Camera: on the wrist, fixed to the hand. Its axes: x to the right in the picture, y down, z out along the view.
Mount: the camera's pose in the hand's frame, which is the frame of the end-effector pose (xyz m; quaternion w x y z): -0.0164 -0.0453 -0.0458 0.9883 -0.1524 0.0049 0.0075
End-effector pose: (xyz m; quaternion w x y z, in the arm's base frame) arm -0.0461 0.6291 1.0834 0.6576 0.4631 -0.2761 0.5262
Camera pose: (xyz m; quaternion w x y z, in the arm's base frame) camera -0.0137 0.6624 1.0359 0.7179 0.3528 -0.3533 0.4852
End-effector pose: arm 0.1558 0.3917 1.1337 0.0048 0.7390 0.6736 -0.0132
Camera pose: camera 0.1098 0.3807 1.1804 0.1142 0.7347 0.6622 0.0933
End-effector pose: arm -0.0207 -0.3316 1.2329 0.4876 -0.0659 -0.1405 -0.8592
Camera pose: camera -0.0499 -0.3102 1.1772 0.4790 -0.1363 -0.0050 -0.8672
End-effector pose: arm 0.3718 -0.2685 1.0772 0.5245 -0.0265 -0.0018 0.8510
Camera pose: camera 0.4217 -0.2639 1.0336 0.5079 -0.1103 -0.1287 0.8446
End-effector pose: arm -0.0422 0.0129 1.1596 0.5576 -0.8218 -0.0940 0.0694
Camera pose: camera -0.0516 -0.0160 1.2187 0.4258 -0.8982 -0.0946 0.0544
